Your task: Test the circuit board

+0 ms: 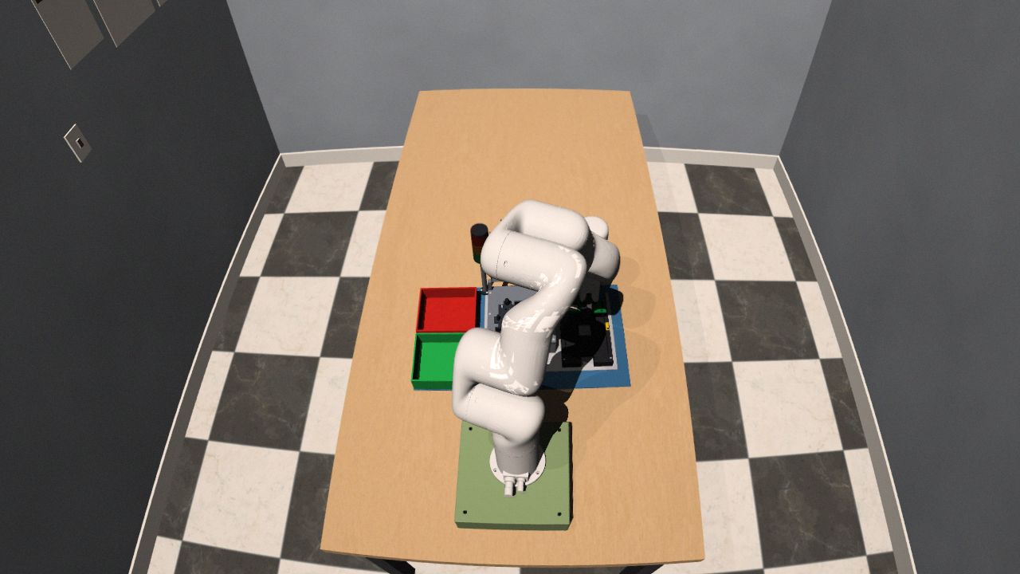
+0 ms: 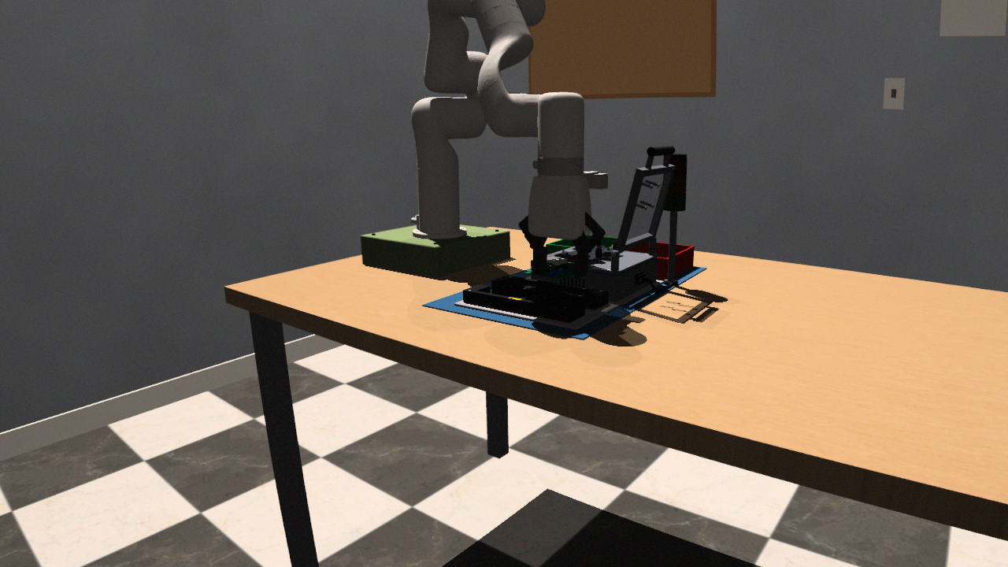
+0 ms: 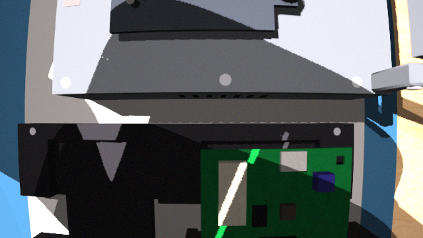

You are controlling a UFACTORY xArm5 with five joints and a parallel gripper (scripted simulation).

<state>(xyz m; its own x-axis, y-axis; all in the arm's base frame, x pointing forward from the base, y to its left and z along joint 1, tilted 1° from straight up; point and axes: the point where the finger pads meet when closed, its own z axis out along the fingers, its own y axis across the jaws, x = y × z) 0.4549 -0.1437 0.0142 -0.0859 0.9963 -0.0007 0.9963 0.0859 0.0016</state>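
My hand is 22 cm to the right of the black tab, 12 cm past it and 1 cm below it. Also, from my hand: tester lid 18 cm to the left, 11 cm above, 7 cm ahead; then red bin 37 cm to the left, 6 cm below, 3 cm behind; then green circuit board right at my hand.
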